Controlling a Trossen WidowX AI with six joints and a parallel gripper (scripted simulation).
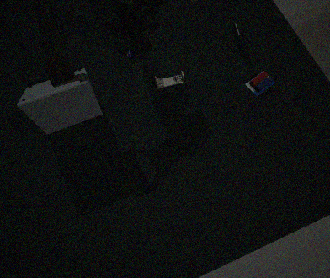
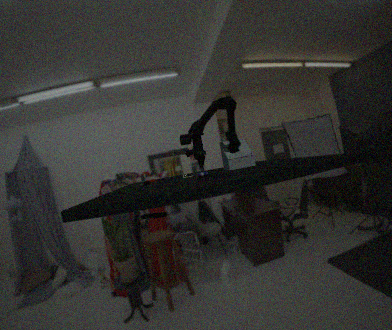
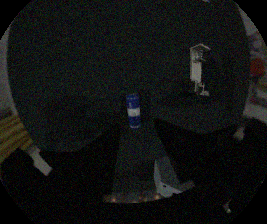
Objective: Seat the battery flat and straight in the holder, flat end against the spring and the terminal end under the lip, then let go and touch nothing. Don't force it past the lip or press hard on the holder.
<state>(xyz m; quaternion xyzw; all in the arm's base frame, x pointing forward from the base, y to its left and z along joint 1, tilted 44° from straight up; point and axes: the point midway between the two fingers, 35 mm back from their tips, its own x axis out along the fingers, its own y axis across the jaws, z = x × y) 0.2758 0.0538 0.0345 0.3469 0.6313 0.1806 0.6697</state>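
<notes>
The battery lies 40 mm below my gripper tip. Round my gripper tip: blister card 320 mm to the right, 320 mm ahead, 40 mm below.
</notes>
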